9 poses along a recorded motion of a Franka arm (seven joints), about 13 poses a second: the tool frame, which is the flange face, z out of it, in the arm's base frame.
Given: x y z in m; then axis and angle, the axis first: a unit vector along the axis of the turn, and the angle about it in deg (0 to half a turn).
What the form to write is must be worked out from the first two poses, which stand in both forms.
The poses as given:
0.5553 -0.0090 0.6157 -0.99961 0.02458 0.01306 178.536
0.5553 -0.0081 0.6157 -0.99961 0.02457 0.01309 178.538
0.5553 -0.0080 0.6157 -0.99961 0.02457 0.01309 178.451
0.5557 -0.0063 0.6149 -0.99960 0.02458 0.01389 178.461
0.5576 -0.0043 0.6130 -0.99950 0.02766 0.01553 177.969
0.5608 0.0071 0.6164 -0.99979 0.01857 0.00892 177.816
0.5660 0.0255 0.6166 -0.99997 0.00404 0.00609 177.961
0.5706 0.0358 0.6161 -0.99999 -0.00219 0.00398 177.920
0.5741 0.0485 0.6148 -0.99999 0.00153 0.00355 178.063
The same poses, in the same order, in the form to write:
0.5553 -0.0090 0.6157 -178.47 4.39 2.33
0.5553 -0.0081 0.6157 -178.47 4.39 2.34
0.5553 -0.0080 0.6157 -178.38 4.38 2.34
0.5557 -0.0063 0.6149 -178.39 4.39 2.48
0.5576 -0.0043 0.6130 -177.88 4.92 2.76
0.5608 0.0071 0.6164 -177.78 3.30 1.59
0.5660 0.0255 0.6166 -177.96 0.72 1.08
0.5706 0.0358 0.6161 -177.92 -0.39 0.71
0.5741 0.0485 0.6148 -178.06 0.27 0.63

